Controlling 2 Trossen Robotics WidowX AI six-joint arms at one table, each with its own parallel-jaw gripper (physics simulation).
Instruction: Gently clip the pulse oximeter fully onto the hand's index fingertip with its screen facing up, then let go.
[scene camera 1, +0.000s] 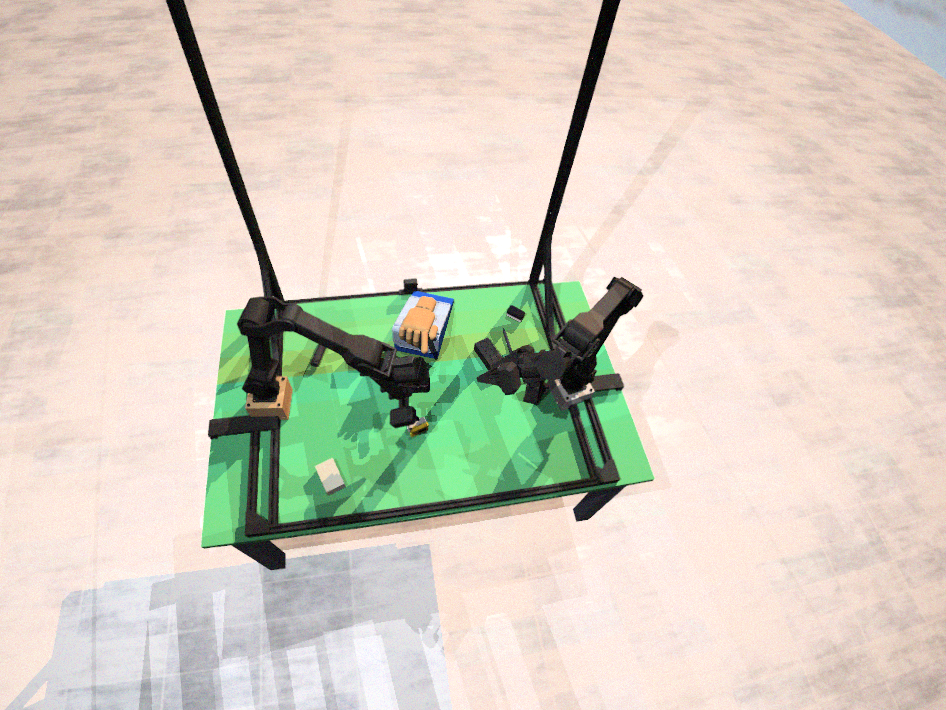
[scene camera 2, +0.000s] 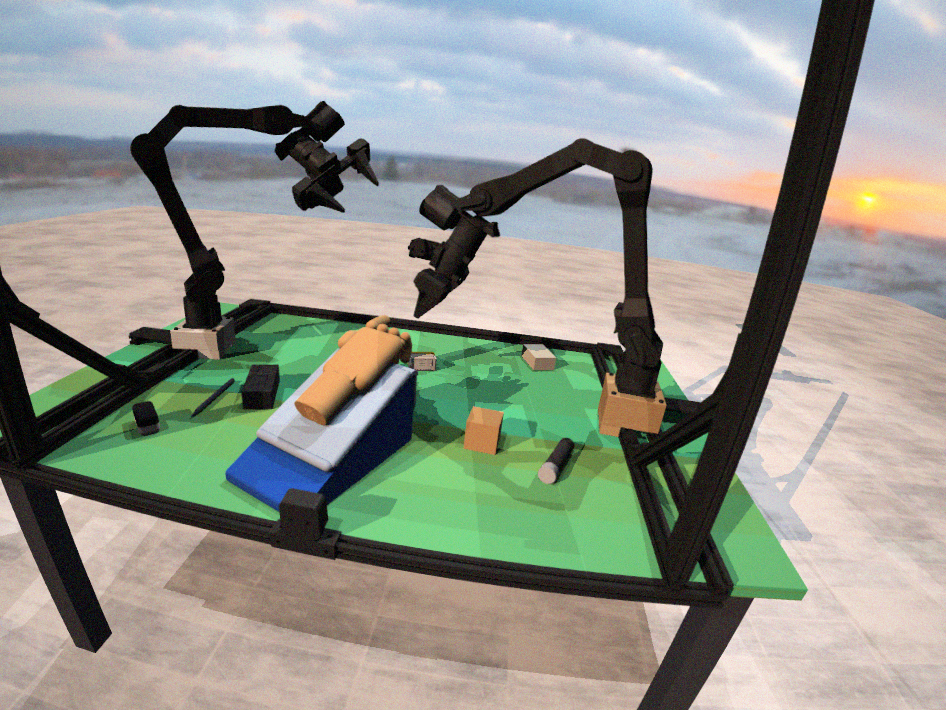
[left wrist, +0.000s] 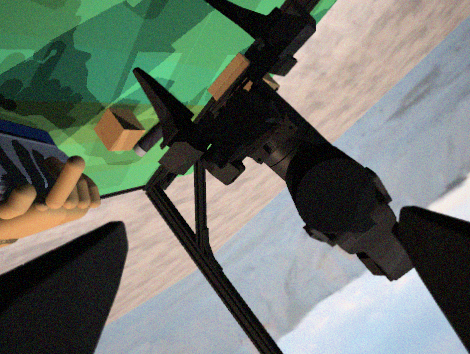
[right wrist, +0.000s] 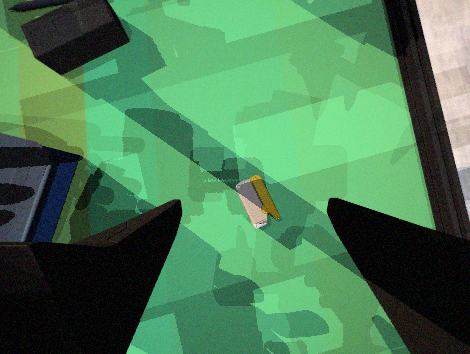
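Pixels of known places: left gripper, fingertip midpoint: (scene camera 1: 484, 373) (scene camera 2: 361, 197) (left wrist: 263, 227); right gripper, fingertip midpoint: (scene camera 1: 417, 404) (scene camera 2: 423, 310) (left wrist: 162, 29) (right wrist: 254, 205); left arm's base, origin of the base link: (scene camera 1: 572, 382) (scene camera 2: 203, 323); right arm's base, origin of the base link: (scene camera 1: 266, 391) (scene camera 2: 635, 387).
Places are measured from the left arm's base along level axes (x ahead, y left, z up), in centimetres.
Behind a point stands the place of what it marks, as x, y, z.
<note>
The pulse oximeter (scene camera 1: 417, 427) {47.5, -3.3, -2.7} (scene camera 2: 424, 361) {47.6, -5.8, -3.7} (right wrist: 248, 199) {46.6, -5.1, -2.8}, white and yellow, lies on the green table, its two halves side by side in the right wrist view; its screen cannot be made out. The orange hand (scene camera 1: 419, 317) {37.3, -31.1, 8.9} (scene camera 2: 359, 363) {37.3, -34.2, 7.9} (left wrist: 30, 222) {35.9, -27.7, 9.6} rests on a blue and white wedge (scene camera 2: 275, 475) {27.8, -46.1, -3.0}, index finger (scene camera 1: 424, 341) extended, with no oximeter on it. My right gripper (scene camera 2: 420, 308) {46.7, -5.3, 7.0} (right wrist: 254, 205) {46.7, -5.3, 7.0} is open and empty above the oximeter, which shows between its fingertips in the right wrist view. My left gripper (scene camera 2: 359, 197) {33.1, 2.2, 27.4} (left wrist: 263, 227) {33.1, 2.2, 27.4} is open and empty, high above the table.
An orange block (scene camera 2: 483, 430) {55.9, -34.9, -1.9} (left wrist: 116, 131) {54.4, -30.6, -1.9} and a dark cylinder (scene camera 2: 560, 458) {67.0, -39.7, -3.5} lie right of the wedge in scene camera 2. A black box (scene camera 2: 260, 386) {19.2, -22.7, -2.5} (right wrist: 75, 37) {20.6, -18.8, -2.4}, a pen (scene camera 2: 213, 396) {10.5, -22.3, -5.1} and a small black case (scene camera 2: 145, 417) {4.6, -34.3, -2.8} lie left. A beige block (scene camera 1: 330, 475) {73.4, 1.9, -2.9} (scene camera 2: 539, 356) {72.8, -1.8, -2.9} lies apart.
</note>
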